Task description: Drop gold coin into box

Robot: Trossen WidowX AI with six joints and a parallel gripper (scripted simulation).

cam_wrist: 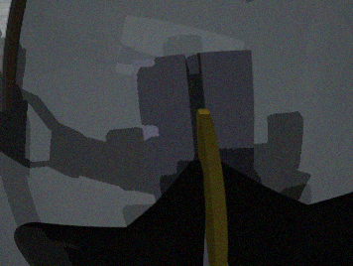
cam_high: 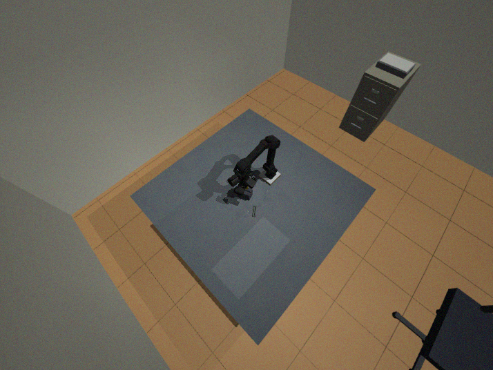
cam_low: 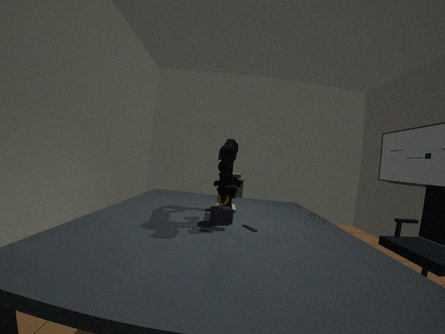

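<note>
The gold coin is 2 cm above my gripper tip.
</note>
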